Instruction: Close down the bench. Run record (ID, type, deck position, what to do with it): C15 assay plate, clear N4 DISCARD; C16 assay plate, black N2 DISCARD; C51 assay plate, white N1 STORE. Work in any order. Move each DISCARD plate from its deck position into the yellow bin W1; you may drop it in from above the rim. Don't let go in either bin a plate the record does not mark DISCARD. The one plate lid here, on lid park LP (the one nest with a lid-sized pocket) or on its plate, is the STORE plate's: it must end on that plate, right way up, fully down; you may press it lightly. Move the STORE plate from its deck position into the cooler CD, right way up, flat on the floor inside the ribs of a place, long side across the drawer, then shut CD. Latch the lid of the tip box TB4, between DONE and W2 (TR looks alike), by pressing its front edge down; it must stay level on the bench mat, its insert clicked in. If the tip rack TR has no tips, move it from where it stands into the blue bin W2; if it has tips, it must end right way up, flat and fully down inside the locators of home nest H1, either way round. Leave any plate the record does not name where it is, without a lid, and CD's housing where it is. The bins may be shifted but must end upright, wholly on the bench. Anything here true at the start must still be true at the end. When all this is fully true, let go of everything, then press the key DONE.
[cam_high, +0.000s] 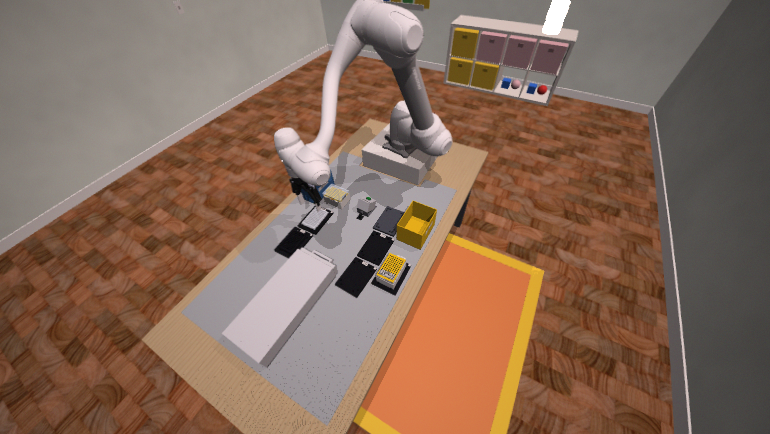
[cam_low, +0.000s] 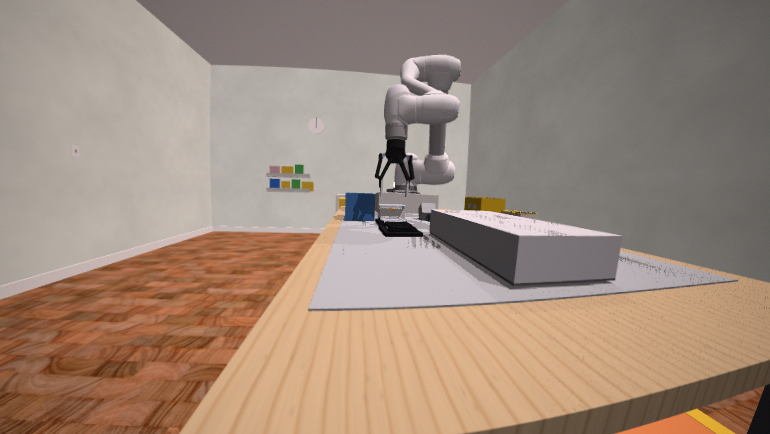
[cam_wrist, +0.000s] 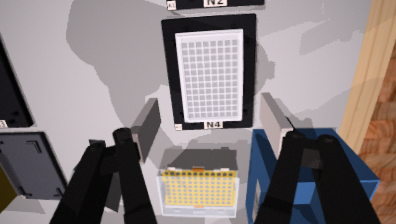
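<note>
Now: the pale plate 12 cm below my hand. Also, from my hand: black nest N4 (13 cm below); then tip box TB4 (17 cm behind, 10 cm below, 1 cm to the right); then black assay plate (17 cm ahead, 12 cm below, 2 cm to the left).
</note>
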